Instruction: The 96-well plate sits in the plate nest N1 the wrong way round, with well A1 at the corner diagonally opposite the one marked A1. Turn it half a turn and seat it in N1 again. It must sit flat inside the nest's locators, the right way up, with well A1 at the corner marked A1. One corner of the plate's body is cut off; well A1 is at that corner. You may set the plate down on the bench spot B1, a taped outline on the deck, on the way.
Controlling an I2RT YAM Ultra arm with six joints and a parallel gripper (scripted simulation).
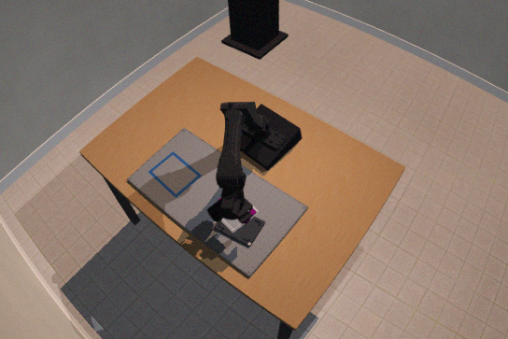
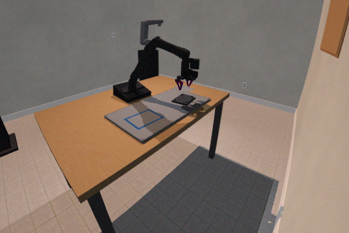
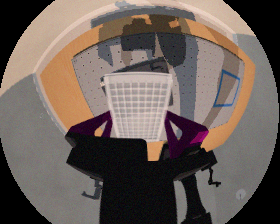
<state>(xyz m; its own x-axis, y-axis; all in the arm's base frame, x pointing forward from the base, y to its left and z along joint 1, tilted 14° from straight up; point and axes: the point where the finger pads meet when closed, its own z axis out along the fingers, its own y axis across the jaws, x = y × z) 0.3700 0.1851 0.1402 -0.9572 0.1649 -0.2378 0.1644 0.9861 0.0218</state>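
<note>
Now: the white 96-well plate right at my hand. From my hand the other things lie so: white A1 label (90 mm below, 80 mm to the left, 40 mm ahead); dark plate nest N1 (90 mm below).
</note>
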